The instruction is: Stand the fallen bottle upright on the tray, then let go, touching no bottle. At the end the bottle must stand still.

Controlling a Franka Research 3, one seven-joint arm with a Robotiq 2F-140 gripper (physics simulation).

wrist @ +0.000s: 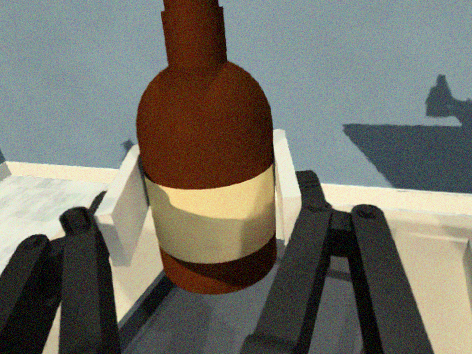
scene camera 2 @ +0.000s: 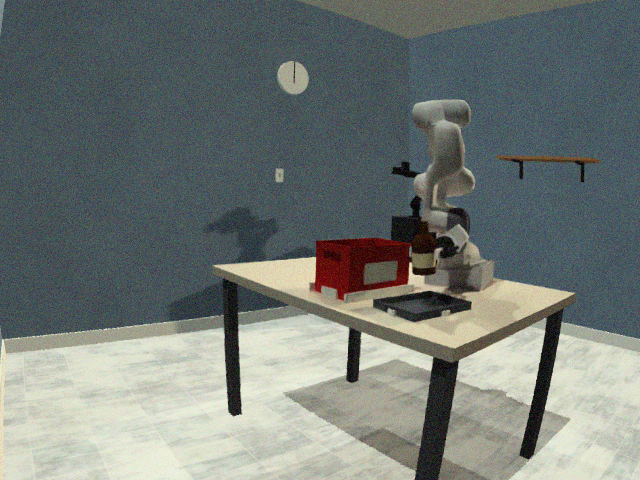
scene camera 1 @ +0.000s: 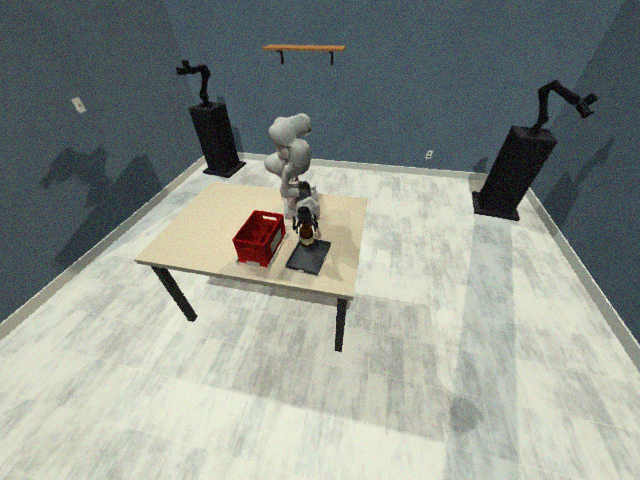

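A brown bottle (scene camera 1: 306, 234) (scene camera 2: 423, 251) (wrist: 207, 150) with a cream label is held upright, or nearly so, in the air. My gripper (scene camera 2: 433, 255) (wrist: 210, 159) is shut on it, with one white finger pad on each side of its body, at about label height. The dark grey tray (scene camera 1: 306, 261) (scene camera 2: 417, 312) (wrist: 200, 325) lies flat on the table. In the second scene view the bottle's base is above and behind the tray's back left part, with a gap between them. In the wrist view the tray shows below the base.
A red crate (scene camera 1: 251, 254) (scene camera 2: 331, 268) stands beside the tray, to its left in both scene views, with low white strips at its foot. The table (scene camera 1: 196, 232) (scene camera 2: 279, 279) has its front edge just past the tray. The arm's base stands behind the tray.
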